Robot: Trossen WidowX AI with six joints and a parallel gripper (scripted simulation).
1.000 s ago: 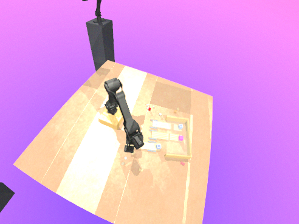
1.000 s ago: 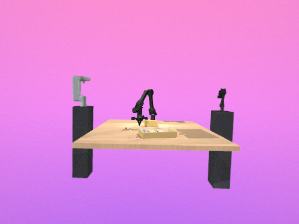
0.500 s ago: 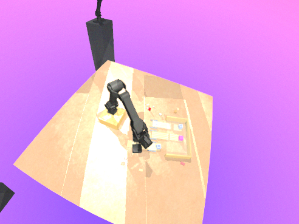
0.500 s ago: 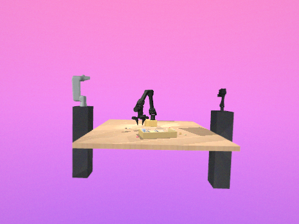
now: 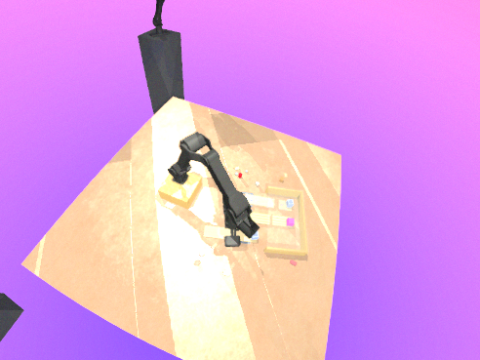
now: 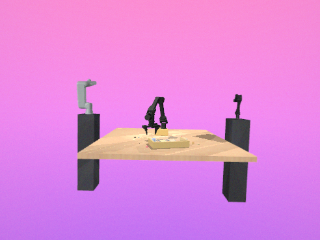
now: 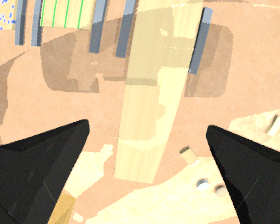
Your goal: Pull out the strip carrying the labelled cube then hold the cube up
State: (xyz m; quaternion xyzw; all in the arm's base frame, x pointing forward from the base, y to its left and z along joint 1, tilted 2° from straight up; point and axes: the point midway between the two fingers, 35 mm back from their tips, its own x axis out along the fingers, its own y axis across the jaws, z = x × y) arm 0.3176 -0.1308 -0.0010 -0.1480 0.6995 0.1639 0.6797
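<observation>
The pale band lies 40 mm below my gripper tip and 10 mm ahead of it.
</observation>
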